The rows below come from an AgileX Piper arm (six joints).
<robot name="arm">
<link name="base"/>
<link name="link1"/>
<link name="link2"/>
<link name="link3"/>
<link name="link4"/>
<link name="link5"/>
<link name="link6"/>
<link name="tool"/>
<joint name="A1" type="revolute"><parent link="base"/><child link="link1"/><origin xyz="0 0 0.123" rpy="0 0 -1.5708"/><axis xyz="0 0 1"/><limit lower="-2.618" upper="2.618"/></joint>
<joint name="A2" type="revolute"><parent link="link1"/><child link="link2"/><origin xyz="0 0 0" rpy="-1.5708 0 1.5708"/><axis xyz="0 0 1"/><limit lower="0" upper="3.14"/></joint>
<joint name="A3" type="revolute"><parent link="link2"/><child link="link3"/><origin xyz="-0.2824 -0.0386 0" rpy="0 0 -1.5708"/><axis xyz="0 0 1"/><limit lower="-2.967" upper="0"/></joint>
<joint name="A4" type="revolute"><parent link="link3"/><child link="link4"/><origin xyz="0.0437 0.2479 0" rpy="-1.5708 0 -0.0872"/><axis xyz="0 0 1"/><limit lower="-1.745" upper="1.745"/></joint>
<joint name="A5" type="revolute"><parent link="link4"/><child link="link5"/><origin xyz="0 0 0" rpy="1.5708 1.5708 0"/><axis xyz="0 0 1"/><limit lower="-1.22" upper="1.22"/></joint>
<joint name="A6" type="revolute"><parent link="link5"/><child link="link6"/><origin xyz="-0.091 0 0" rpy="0 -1.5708 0"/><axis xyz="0 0 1"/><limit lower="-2.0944" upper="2.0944"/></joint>
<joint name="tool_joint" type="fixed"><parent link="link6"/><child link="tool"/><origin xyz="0 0 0" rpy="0 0 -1.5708"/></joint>
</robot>
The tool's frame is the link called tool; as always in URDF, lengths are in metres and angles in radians.
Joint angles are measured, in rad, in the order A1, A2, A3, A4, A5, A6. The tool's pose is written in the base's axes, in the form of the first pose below.
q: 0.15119 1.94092 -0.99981 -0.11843 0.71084 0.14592
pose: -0.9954 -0.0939 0.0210 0.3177; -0.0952 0.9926 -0.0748 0.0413; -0.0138 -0.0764 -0.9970 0.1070; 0 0 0 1
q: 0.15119 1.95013 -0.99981 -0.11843 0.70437 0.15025
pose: -0.9957 -0.0903 0.0182 0.3181; -0.0914 0.9930 -0.0746 0.0414; -0.0113 -0.0760 -0.9970 0.1040; 0 0 0 1
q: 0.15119 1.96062 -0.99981 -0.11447 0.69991 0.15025
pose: -0.9960 -0.0881 0.0116 0.3182; -0.0887 0.9934 -0.0727 0.0417; -0.0051 -0.0734 -0.9973 0.1006; 0 0 0 1
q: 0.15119 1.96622 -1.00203 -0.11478 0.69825 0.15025
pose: -0.9960 -0.0886 0.0099 0.3189; -0.0891 0.9933 -0.0730 0.0418; -0.0034 -0.0736 -0.9973 0.0992; 0 0 0 1
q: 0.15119 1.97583 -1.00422 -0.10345 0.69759 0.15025
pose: -0.9968 -0.0805 0.0016 0.3191; -0.0804 0.9945 -0.0669 0.0425; 0.0038 -0.0668 -0.9978 0.0965; 0 0 0 1
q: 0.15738 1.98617 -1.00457 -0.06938 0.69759 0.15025
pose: -0.9981 -0.0610 -0.0128 0.3182; -0.0604 0.9971 -0.0471 0.0464; 0.0156 -0.0463 -0.9988 0.0931; 0 0 0 1
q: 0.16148 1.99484 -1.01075 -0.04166 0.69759 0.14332
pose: -0.9985 -0.0507 -0.0186 0.3191; -0.0501 0.9983 -0.0302 0.0495; 0.0201 -0.0292 -0.9994 0.0913; 0 0 0 1
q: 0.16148 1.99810 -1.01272 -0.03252 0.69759 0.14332
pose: -0.9988 -0.0436 -0.0210 0.3194; -0.0431 0.9988 -0.0246 0.0501; 0.0221 -0.0237 -0.9995 0.0906; 0 0 0 1
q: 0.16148 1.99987 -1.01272 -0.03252 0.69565 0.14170
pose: -0.9988 -0.0452 -0.0209 0.3195; -0.0447 0.9987 -0.0245 0.0501; 0.0219 -0.0236 -0.9995 0.0900; 0 0 0 1
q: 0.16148 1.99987 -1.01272 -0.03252 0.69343 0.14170
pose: -0.9988 -0.0452 -0.0187 0.3197; -0.0448 0.9987 -0.0241 0.0502; 0.0197 -0.0232 -0.9995 0.0900; 0 0 0 1
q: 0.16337 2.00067 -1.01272 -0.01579 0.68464 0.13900
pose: -0.9992 -0.0367 -0.0127 0.3202; -0.0366 0.9993 -0.0122 0.0519; 0.0131 -0.0118 -0.9998 0.0897; 0 0 0 1
